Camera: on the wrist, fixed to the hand. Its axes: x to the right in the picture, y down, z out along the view.
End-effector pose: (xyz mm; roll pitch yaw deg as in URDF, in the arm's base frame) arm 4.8 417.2 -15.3 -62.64 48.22 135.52
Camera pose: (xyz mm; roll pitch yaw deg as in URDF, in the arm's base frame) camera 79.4 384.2 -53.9 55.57 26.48 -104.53
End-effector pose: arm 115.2 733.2 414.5 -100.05 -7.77 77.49
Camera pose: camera 183.2 702.4 363.8 -35.26 73.38 132.06
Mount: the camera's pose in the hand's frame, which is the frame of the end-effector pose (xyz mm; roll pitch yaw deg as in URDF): -22.1 60.2 -63.5 1.72 -23.52 87.83
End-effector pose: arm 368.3 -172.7 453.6 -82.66 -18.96 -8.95
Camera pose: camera 360.8 -227.5 382.3 -35.17 53.13 49.77
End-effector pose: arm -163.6 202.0 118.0 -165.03 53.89 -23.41
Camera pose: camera -171.2 124.1 162.8 120.98 23.25 -145.07
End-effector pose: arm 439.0 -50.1 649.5 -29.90 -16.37 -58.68
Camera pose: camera 458.0 -41.8 561.7 -15.81 5.54 27.60
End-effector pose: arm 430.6 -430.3 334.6 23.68 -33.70 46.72
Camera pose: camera 372.2 -374.7 294.1 -42.49 -39.01 165.84
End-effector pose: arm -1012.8 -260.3 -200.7 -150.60 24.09 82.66
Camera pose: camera -931.1 -280.6 -168.2 146.04 47.92 -33.34
